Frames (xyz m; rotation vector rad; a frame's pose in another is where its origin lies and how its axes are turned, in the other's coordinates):
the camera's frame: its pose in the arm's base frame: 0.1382 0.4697 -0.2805 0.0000 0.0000 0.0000
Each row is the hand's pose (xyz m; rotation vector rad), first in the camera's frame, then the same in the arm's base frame.
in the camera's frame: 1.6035 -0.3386 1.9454 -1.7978 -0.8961 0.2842
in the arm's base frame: 1.7417 0.1311 1.6649 -1.7978 -0.8961 0.2842
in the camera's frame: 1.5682 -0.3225 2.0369 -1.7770 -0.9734 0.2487
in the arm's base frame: 1.7064 0.1472 1.7564 -1.7770 -0.9734 0.2487
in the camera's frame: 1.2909 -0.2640 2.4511 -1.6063 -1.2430 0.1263
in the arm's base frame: 1.4291 0.2057 2.1706 -1.6063 -1.2430 0.1263
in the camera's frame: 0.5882 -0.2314 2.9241 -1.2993 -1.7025 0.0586
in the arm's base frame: 0.7264 0.2383 2.6436 -1.2993 -1.7025 0.0586
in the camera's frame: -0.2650 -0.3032 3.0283 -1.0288 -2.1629 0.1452
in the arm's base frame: -0.1268 0.1665 2.7478 -1.0288 -2.1629 0.1452
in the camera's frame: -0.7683 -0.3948 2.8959 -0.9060 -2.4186 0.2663
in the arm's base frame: -0.6301 0.0749 2.6154 -0.9060 -2.4186 0.2663
